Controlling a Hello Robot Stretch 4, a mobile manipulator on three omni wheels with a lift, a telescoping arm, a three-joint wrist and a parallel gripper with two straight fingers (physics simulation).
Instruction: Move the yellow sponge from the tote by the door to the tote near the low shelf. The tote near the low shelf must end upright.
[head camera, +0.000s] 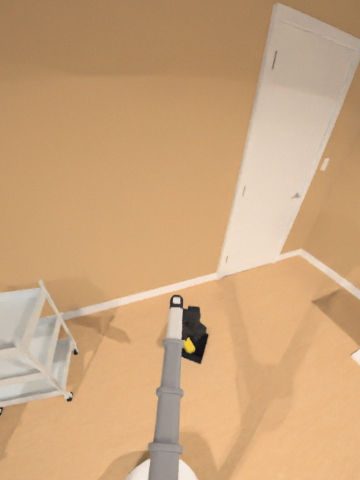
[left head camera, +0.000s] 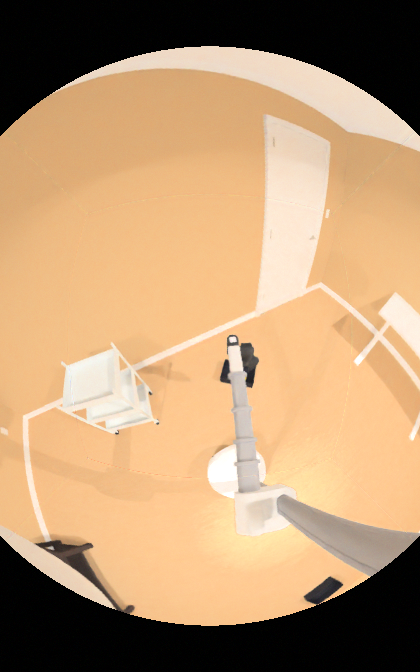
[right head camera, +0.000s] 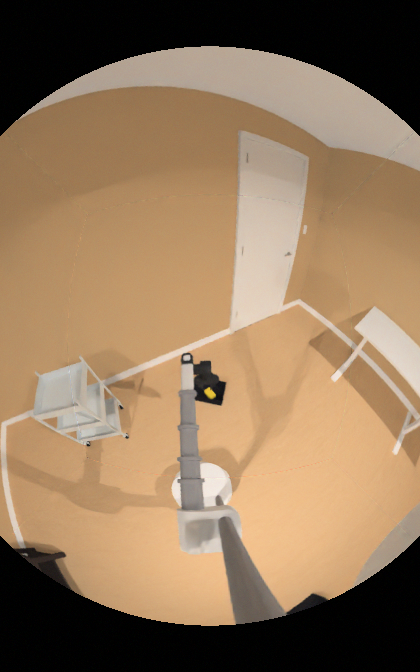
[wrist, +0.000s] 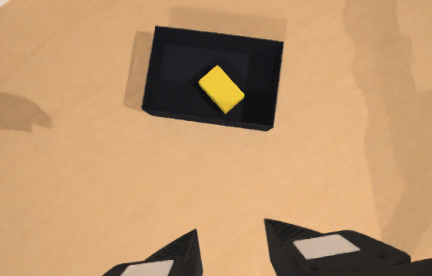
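Where they show: gripper, fingertip midpoint: (head camera: 190, 339) (left head camera: 244, 370) (wrist: 233, 244); robot's base, origin of the base link: (left head camera: 235, 470).
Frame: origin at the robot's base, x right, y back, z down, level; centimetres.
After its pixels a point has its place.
Observation:
The yellow sponge (head camera: 189, 345) {x 12.5, y -83.2, z -2.1 cm} (right head camera: 210, 393) (wrist: 221, 90) {x 11.7, y -83.1, z -2.1 cm} lies in the black tote by the door (head camera: 200, 354) {x 21.5, y -78.9, z 2.4 cm} (right head camera: 219, 399) (wrist: 210, 120) {x 7.8, y -76.0, z -4.5 cm}, which stands upright on the floor. In the left head view the arm and wrist hide part of this tote (left head camera: 249, 382) {x 18.7, y -73.2, z -6.2 cm} and the sponge is hard to make out. My gripper (wrist: 233, 244) {x 8.7, y -62.0, z -51.9 cm} is open and empty. It hangs above the floor, and in the wrist view the tote lies beyond the fingertips. In the head views the fingers cannot be made out. A second black box (left head camera: 323, 590) (right head camera: 307, 605) is on the floor behind the robot, possibly the other tote.
A white cart (head camera: 15, 315) {x -81.9, y -59.5, z -63.5 cm} (left head camera: 92, 377) {x -90.2, y -55.1, z -63.5 cm} (right head camera: 62, 390) stands to the left by the wall. A white table (left head camera: 407, 320) {x 183.6, y -76.5, z -69.3 cm} (right head camera: 387, 340) stands at the right. The door (head camera: 300, 140) {x 91.8, y -184.4, z -139.5 cm} (left head camera: 292, 200) {x 72.5, y -175.5, z -131.3 cm} (right head camera: 270, 225) is shut. Dark furniture (left head camera: 82, 567) (right head camera: 52, 572) shows at the lower left.

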